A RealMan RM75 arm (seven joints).
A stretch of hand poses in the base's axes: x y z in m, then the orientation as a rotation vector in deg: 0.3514 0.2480 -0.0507 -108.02 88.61 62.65; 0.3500 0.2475 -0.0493 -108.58 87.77 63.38; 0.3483 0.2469 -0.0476 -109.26 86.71 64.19; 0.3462 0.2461 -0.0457 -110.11 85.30 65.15; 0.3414 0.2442 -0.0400 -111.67 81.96 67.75; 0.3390 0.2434 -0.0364 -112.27 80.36 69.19; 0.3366 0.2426 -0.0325 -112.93 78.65 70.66; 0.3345 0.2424 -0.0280 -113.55 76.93 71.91
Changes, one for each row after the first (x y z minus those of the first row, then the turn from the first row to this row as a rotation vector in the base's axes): -0.0014 -0.0005 0.0014 0.32 0.16 0.84; -0.0031 -0.0011 0.0031 0.72 0.29 1.86; -0.0052 -0.0019 0.0050 1.24 0.40 3.15; -0.0100 -0.0038 0.0107 2.75 0.88 6.02; -0.0124 -0.0046 0.0143 3.56 1.27 7.38; -0.0148 -0.0054 0.0182 4.38 1.65 8.83; -0.0169 -0.0056 0.0227 5.18 1.88 10.20
